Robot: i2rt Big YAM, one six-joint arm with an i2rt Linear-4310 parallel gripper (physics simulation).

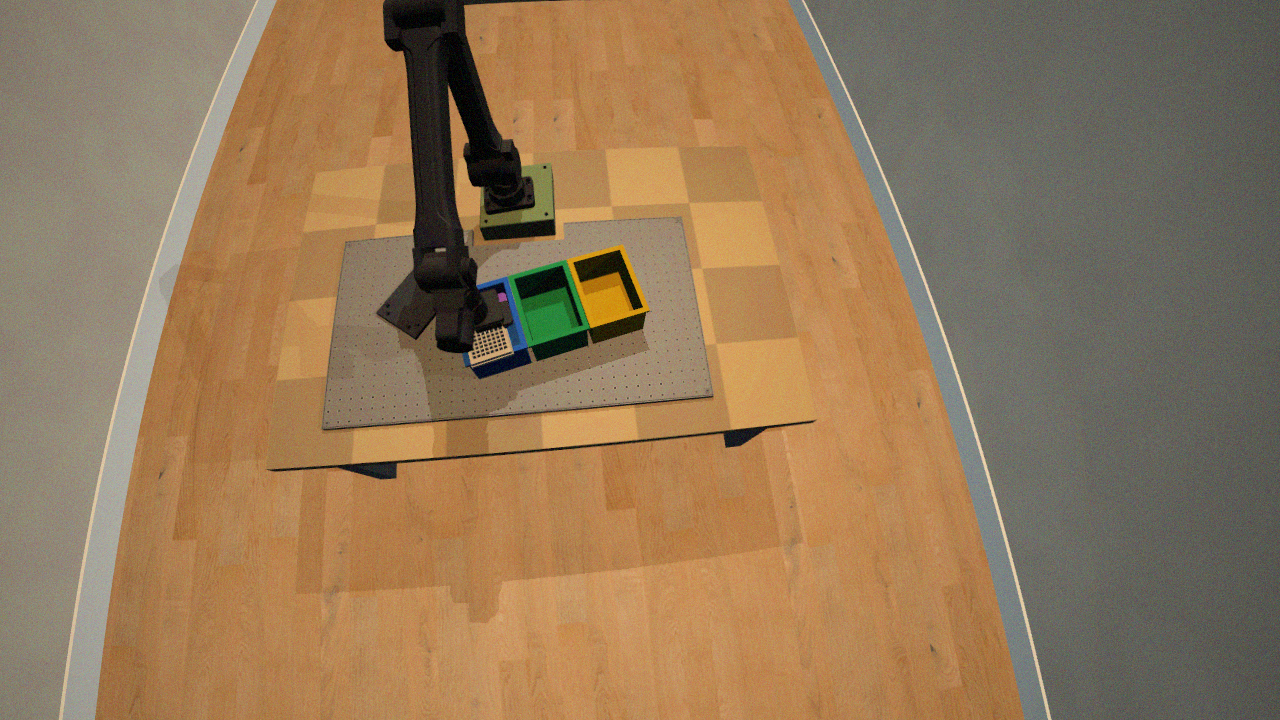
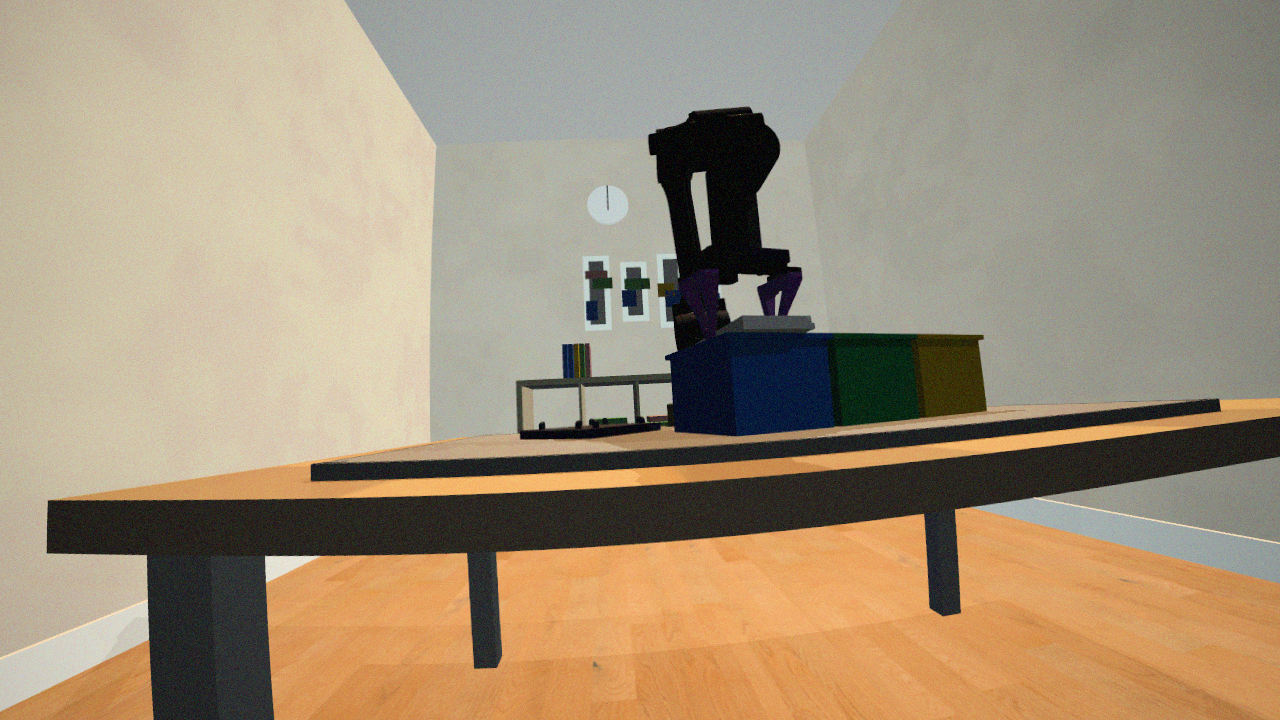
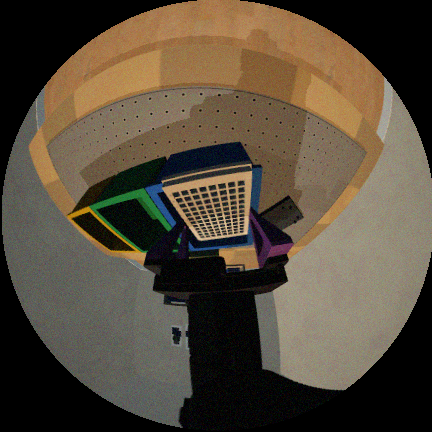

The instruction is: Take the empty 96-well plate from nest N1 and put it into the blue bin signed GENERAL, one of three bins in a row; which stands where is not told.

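Frame: origin at the arm's base, x left, y back, z up, level; millimetres.
Where they show: gripper, fingertip midpoint: [image 1: 485, 331] [image 3: 216, 213]; arm's base at its link origin: [image 1: 509, 197].
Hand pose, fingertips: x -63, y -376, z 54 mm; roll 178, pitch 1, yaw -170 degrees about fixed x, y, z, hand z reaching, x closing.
Observation:
Things, the pixels of their centre, and the offset from my fingertips. "pt": a spot on its surface instead. Level surfaces: height alone.
- 96-well plate at the middle of its body: [image 2: 746, 338] [image 3: 215, 212] [image 1: 485, 333] dz +3, dx +1, dy -5 mm
- dark flat holder at the middle of its body: [image 2: 593, 427] [image 1: 417, 297] [image 3: 273, 222] dz -89, dx -170, dy +151 mm
- yellow bin at a spot on its surface: [image 2: 950, 376] [image 1: 616, 328] pt dz -53, dx +266, dy -8 mm
- perforated grey board at its surface level: dz -100 mm
The 96-well plate [image 1: 490, 346] [image 2: 768, 324] [image 3: 215, 207] is pale with a grid of dark wells. My gripper [image 2: 741, 325] [image 3: 216, 213] is shut on it, with a purple finger at each side. The plate is roughly level, over the blue bin [image 1: 503, 365] [image 2: 780, 385] [image 3: 207, 158], at or slightly above its rim; whether they touch I cannot tell. The blue bin stands at the end of the row beside the green one. Its sign is not readable. A dark flat holder [image 1: 408, 311] [image 2: 590, 431] [image 3: 284, 212], possibly nest N1, bears no plate on the part that shows.
The green bin [image 1: 562, 342] [image 2: 872, 380] [image 3: 131, 176] and the yellow bin [image 1: 619, 325] [image 2: 950, 376] [image 3: 76, 215] adjoin in a row on the perforated grey board [image 1: 617, 385] [image 3: 172, 106]. A green block [image 1: 543, 203] stands behind, under the arm's base.

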